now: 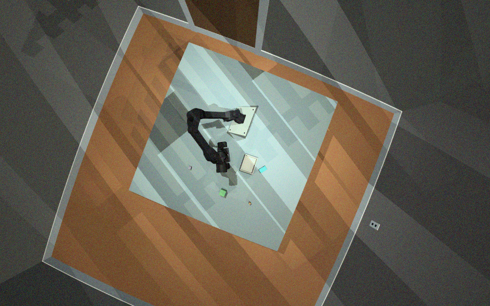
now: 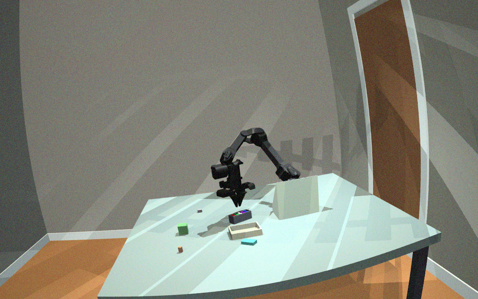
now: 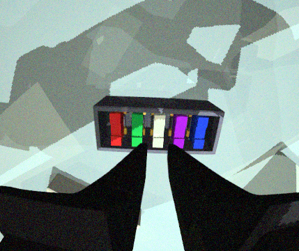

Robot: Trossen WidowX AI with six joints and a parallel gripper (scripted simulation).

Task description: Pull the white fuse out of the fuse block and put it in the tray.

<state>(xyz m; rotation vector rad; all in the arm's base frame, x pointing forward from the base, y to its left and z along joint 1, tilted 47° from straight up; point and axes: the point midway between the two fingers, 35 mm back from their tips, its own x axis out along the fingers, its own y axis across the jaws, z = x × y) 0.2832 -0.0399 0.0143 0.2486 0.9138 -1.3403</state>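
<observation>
Now: the white fuse 5 cm below my gripper tip. Round my gripper tip: green fuse (1 cm ahead, 1 cm to the left, 5 cm below); then purple fuse (2 cm behind, 1 cm to the right, 5 cm below); then red fuse (3 cm ahead, 2 cm to the left, 5 cm below).
</observation>
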